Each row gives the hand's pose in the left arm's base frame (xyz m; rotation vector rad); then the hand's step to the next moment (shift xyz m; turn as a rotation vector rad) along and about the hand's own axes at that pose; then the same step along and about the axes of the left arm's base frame.
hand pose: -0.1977 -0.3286 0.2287 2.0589 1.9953 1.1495
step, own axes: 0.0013 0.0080 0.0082 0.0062 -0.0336 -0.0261
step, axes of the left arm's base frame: 0.0109 0.0035 -0.0012 -0.0428 -0.0006 0.0044
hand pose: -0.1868 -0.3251 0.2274 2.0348 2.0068 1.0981
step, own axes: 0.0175 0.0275 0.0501 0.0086 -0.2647 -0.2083
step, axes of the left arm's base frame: 0.0476 0.0328 -0.0153 -0.3337 -0.0422 0.0195
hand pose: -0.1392 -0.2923 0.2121 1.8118 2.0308 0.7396
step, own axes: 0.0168 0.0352 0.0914 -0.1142 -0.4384 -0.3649
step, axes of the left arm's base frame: 0.0772 0.0338 -0.0527 -0.5452 -0.1997 0.0355
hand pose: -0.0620 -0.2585 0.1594 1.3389 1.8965 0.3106
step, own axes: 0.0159 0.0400 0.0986 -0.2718 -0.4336 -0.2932
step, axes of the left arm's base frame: 0.0953 0.0082 -0.0493 -0.4686 -0.3528 0.0617
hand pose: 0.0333 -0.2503 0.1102 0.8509 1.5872 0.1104
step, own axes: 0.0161 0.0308 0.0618 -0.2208 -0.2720 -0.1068
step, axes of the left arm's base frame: 0.0697 0.0071 -0.0110 -0.2273 -0.2803 0.0625
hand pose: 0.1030 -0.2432 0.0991 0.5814 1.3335 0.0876
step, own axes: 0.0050 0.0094 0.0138 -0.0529 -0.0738 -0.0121
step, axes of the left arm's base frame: 0.0166 0.0052 0.0014 -0.0442 -0.0792 0.0127
